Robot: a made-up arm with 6 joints. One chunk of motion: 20 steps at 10 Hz.
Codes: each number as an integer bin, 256 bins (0 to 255) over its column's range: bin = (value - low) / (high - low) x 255, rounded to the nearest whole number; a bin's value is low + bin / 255 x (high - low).
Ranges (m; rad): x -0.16..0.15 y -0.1..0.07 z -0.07..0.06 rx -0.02..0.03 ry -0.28..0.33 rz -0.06..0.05
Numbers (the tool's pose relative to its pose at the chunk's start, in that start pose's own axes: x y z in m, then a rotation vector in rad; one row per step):
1: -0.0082 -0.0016 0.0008 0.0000 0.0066 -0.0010
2: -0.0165 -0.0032 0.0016 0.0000 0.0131 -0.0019
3: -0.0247 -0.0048 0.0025 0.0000 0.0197 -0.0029
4: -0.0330 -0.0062 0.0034 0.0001 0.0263 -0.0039
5: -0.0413 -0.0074 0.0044 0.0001 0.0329 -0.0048
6: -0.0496 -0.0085 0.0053 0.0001 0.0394 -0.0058
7: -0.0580 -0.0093 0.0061 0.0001 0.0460 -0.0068
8: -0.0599 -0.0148 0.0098 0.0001 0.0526 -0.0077
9: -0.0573 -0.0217 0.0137 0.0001 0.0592 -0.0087
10: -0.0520 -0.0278 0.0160 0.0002 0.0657 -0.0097
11: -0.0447 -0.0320 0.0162 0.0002 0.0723 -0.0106
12: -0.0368 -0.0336 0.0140 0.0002 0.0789 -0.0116
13: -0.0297 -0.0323 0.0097 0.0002 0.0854 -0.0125
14: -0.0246 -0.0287 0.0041 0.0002 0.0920 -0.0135
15: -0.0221 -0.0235 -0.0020 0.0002 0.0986 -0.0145
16: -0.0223 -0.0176 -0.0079 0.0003 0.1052 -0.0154
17: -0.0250 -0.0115 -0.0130 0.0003 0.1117 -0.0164
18: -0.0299 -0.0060 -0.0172 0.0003 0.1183 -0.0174
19: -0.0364 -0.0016 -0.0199 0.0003 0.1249 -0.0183
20: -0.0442 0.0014 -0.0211 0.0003 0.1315 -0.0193
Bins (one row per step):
1: 125 148 139 102 120 137
2: 118 145 140 102 123 135
3: 111 143 142 102 125 132
4: 104 141 144 103 128 130
5: 98 139 146 103 131 128
6: 91 137 148 103 134 126
7: 84 136 149 103 136 123
8: 82 128 157 103 139 121
9: 84 117 164 103 142 119
10: 89 108 169 103 145 117
11: 95 102 169 103 147 115
12: 101 100 165 103 150 112
13: 107 102 156 103 153 110
14: 111 107 145 103 156 108
15: 113 115 133 103 158 105
16: 113 124 122 104 161 103
17: 111 133 112 104 164 101
18: 107 141 104 104 167 99
19: 102 148 98 104 169 97
20: 95 152 96 104 172 94

